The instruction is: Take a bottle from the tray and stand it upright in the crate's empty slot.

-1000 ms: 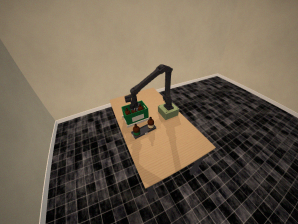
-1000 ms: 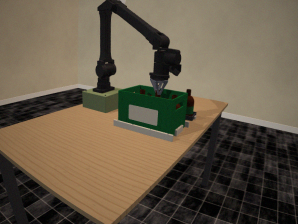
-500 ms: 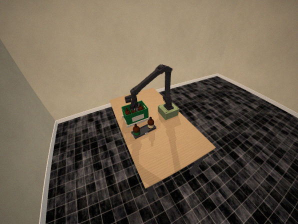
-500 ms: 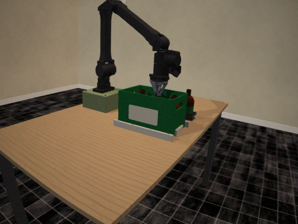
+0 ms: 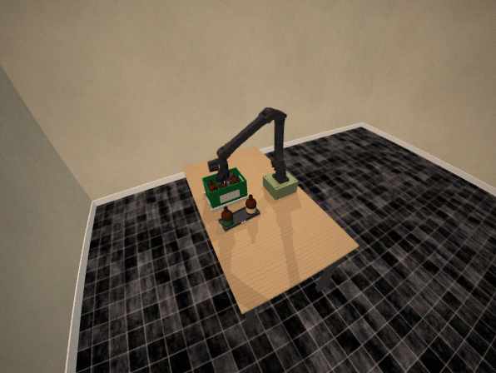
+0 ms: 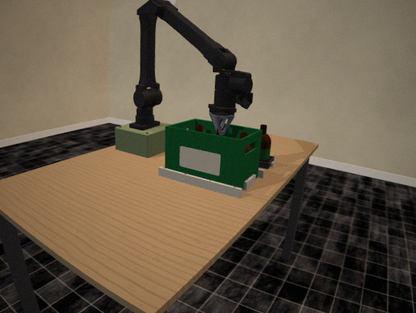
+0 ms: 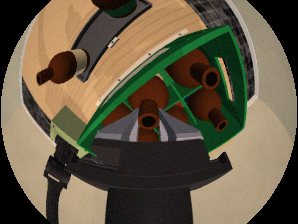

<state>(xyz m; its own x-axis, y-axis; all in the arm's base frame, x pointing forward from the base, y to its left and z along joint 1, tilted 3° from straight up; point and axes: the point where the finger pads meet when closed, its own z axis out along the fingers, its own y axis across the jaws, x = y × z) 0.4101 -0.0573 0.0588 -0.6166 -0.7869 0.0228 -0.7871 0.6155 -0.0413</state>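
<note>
My hand is 6 cm above the brown bottle. Round my hand: green crate 4 cm to the right, 7 cm below; dark tray 1 cm behind, 19 cm to the left, 14 cm below.
</note>
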